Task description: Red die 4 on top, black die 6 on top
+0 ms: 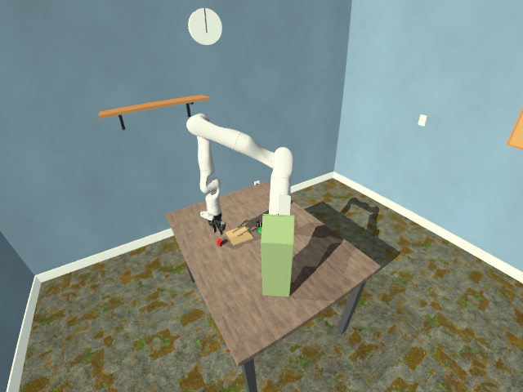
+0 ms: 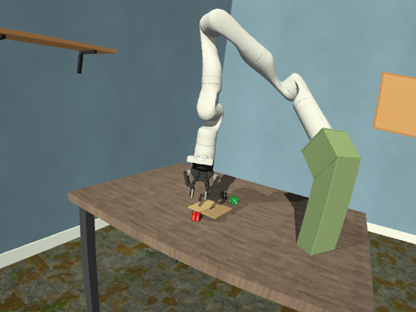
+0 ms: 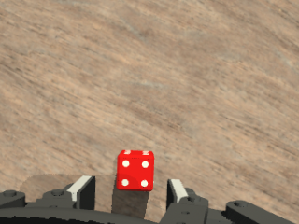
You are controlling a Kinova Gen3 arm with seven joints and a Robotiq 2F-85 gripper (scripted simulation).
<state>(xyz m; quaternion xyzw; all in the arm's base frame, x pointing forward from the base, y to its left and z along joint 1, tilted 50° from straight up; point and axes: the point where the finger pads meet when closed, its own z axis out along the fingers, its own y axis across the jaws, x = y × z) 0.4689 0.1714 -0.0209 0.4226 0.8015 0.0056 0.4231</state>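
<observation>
The red die is 9 cm below my hand. Also, from my hand: black die (2 cm ahead, 30 cm to the right, 9 cm below); then tan mat (1 cm ahead, 14 cm to the right, 10 cm below); then green die (4 cm behind, 27 cm to the right, 9 cm below).
</observation>
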